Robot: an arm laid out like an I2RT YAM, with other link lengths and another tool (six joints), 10 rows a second.
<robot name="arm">
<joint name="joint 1" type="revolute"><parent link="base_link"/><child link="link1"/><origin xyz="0.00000 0.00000 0.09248" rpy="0.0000 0.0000 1.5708"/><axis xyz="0 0 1"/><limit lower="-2.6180" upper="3.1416"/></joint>
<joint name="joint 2" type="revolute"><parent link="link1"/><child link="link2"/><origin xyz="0.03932 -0.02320 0.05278" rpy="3.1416 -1.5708 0.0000"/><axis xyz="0 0 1"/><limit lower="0.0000" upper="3.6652"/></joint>
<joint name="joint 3" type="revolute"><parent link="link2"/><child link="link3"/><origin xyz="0.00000 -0.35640 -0.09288" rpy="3.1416 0.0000 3.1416"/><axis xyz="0 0 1"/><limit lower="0.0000" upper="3.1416"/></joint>
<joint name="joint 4" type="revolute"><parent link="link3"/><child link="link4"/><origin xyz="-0.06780 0.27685 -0.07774" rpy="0.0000 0.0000 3.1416"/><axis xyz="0 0 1"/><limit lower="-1.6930" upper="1.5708"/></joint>
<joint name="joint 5" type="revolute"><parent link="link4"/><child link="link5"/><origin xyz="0.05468 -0.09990 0.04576" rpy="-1.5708 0.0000 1.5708"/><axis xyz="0 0 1"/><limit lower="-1.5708" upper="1.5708"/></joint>
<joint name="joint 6" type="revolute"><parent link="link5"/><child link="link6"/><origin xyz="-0.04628 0.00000 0.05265" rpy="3.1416 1.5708 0.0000"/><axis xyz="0 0 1"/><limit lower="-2.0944" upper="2.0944"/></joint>
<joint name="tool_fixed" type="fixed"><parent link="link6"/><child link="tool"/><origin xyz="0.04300 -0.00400 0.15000" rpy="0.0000 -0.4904 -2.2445"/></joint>
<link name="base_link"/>
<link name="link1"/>
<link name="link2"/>
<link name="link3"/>
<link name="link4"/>
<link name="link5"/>
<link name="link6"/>
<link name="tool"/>
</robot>
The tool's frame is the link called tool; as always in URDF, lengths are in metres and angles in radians.
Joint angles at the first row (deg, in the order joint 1, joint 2, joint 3, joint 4, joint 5, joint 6):
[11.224 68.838 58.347 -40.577 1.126 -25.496]
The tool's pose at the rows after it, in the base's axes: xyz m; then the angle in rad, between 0 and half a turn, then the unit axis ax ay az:
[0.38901 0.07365 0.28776 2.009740 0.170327 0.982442 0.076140]
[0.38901 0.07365 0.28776 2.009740 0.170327 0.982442 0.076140]
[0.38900 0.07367 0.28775 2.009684 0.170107 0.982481 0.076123]
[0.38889 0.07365 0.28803 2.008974 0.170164 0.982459 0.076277]
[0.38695 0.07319 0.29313 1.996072 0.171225 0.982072 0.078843]
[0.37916 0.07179 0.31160 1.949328 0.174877 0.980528 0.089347]
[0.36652 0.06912 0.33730 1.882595 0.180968 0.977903 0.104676]
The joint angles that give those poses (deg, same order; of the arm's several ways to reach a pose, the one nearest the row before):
[11.200 68.839 58.348 -40.578 1.125 -25.497]
[11.200 68.839 58.348 -40.578 1.125 -25.497]
[11.202 68.839 58.347 -40.577 1.126 -25.518]
[11.203 68.794 58.346 -40.577 1.126 -25.517]
[11.203 68.007 58.346 -40.577 1.148 -25.517]
[11.223 65.122 58.347 -40.578 1.147 -25.518]
[11.200 60.992 58.347 -40.578 1.147 -25.497]

